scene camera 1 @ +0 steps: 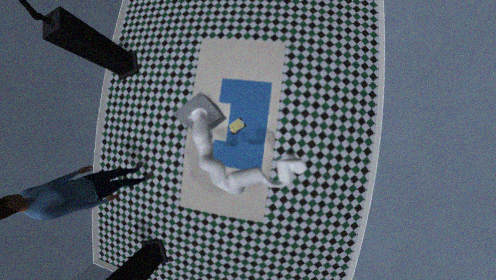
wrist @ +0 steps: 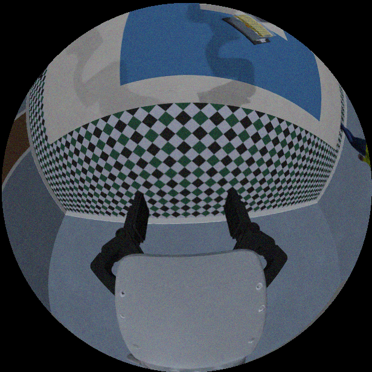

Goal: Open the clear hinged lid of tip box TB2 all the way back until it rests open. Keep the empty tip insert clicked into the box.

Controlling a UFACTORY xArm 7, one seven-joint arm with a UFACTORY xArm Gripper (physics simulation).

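Where they show: arm's base, origin of the base link: (scene camera 1: 199,115).
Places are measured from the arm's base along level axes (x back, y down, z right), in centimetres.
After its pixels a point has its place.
Observation:
A small tip box (scene camera 1: 236,125) {x -24.6, y 18.7, z 12.9 cm} (wrist: 253,27) with a yellow gridded top and a dark base sits on the blue area, turned at an angle. In the wrist view it is at the upper right edge of the picture. The label TB2 cannot be read, and the clear lid and its position are too small to make out. My gripper (wrist: 185,200) is open, with its two black fingers wide apart and no object between them. It is well away from the tip box, beyond the blue area. In the scene view the fingers are too blurred to make out at the arm's end.
The blue area (scene camera 1: 252,100) {x -44.7, y 26.5, z -8.0 cm} (wrist: 165,50) lies on a pale rectangle (scene camera 1: 240,57) (wrist: 105,97) surrounded by checkered surface. The white arm (scene camera 1: 215,172) {x -17.6, y -40.5, z 41.2 cm} curves from a grey base plate (scene camera 1: 216,116) {x -11.3, y 8.1, z 2.6 cm} beside the blue area. A person (scene camera 1: 62,195) and black posts (scene camera 1: 90,42) (scene camera 1: 142,260) stand at the left.

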